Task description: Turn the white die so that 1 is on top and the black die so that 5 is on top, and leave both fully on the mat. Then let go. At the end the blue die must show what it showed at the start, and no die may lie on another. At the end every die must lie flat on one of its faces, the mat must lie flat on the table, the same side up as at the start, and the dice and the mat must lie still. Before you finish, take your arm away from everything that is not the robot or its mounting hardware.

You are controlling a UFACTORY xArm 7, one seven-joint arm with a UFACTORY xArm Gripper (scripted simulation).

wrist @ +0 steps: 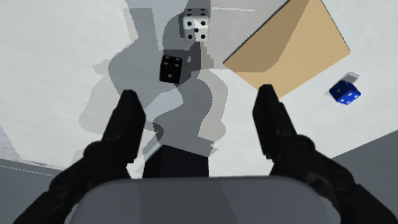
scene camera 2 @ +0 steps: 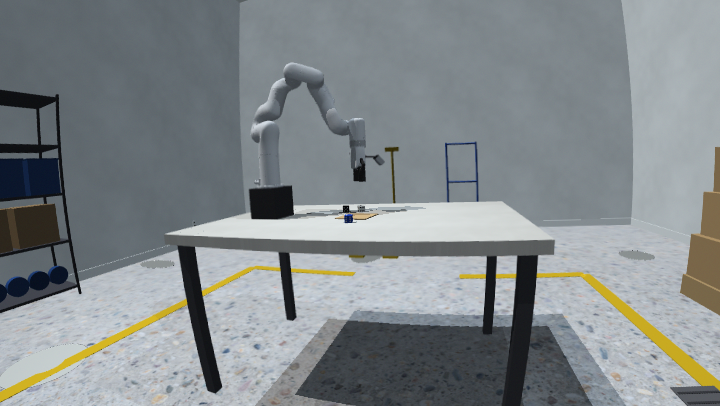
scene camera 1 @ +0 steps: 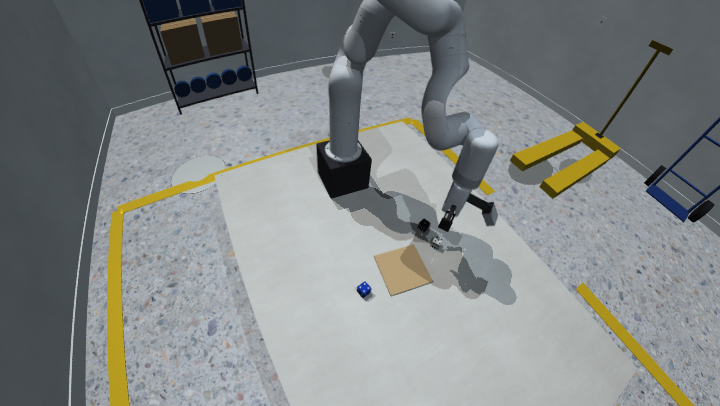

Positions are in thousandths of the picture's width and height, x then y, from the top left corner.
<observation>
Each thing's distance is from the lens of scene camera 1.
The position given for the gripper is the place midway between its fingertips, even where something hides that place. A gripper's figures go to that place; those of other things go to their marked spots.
gripper (scene camera 1: 623,538): 0.85 m
mat (scene camera 1: 559,664): 0.89 m
</observation>
